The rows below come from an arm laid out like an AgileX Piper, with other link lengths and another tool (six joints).
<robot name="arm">
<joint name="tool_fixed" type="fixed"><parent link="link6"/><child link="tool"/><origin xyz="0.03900 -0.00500 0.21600" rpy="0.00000 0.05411 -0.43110"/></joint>
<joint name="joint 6" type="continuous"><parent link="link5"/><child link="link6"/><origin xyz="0.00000 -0.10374 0.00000" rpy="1.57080 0.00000 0.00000"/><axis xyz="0 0 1"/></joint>
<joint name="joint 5" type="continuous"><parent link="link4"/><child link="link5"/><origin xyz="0.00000 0.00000 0.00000" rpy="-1.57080 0.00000 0.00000"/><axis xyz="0 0 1"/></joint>
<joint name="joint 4" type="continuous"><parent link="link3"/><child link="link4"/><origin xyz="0.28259 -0.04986 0.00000" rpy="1.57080 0.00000 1.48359"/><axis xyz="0 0 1"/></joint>
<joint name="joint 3" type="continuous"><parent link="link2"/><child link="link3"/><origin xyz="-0.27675 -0.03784 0.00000"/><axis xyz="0 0 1"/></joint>
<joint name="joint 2" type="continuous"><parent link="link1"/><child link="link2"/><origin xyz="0.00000 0.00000 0.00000" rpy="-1.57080 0.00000 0.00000"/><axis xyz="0 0 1"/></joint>
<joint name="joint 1" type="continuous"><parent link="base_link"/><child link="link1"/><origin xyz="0.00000 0.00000 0.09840"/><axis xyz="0 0 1"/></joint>
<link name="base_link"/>
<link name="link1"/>
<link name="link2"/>
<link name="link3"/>
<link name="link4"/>
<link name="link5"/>
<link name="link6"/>
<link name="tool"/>
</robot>
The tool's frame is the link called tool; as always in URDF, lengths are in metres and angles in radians. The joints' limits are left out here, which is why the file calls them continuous.
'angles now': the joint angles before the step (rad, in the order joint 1, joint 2, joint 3, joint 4, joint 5, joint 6). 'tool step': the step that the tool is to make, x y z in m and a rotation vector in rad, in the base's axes. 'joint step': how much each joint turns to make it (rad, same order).
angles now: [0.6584, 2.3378, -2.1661, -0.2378, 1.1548, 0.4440]
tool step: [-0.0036, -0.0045, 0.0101, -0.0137, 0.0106, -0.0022]
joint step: [0.0003, -0.0002, -0.0377, 0.0000, 0.0539, -0.0111]
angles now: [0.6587, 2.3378, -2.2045, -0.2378, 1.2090, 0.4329]
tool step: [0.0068, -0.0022, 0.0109, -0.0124, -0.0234, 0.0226]
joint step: [0.0001, -0.0020, -0.0264, -0.0154, 0.0118, -0.0270]
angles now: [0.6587, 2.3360, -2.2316, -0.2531, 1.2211, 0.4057]
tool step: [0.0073, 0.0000, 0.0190, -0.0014, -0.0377, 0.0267]
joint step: [0.0019, -0.0231, -0.0123, -0.0148, -0.0001, -0.0273]
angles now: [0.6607, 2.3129, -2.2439, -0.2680, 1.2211, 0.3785]
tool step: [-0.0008, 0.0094, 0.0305, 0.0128, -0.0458, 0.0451]
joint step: [0.0192, -0.0515, 0.0006, -0.0072, -0.0004, -0.0294]
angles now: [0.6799, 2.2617, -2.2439, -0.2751, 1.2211, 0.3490]
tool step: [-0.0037, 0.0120, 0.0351, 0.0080, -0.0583, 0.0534]
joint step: [0.0317, -0.0570, 0.0001, -0.0196, -0.0001, -0.0273]
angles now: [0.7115, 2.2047, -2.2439, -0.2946, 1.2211, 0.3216]
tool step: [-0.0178, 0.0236, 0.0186, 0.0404, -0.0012, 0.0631]
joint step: [0.0290, -0.0402, 0.0044, 0.0452, -0.0001, -0.0326]
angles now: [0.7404, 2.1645, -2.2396, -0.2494, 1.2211, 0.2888]
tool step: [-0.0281, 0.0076, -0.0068, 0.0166, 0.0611, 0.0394]
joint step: [0.0093, -0.0470, 0.0758, 0.0657, 0.0000, -0.0239]
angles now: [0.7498, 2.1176, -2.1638, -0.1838, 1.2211, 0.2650]
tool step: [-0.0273, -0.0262, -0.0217, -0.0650, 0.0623, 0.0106]
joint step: [-0.0002, -0.0706, 0.1585, 0.0000, -0.0002, -0.0121]
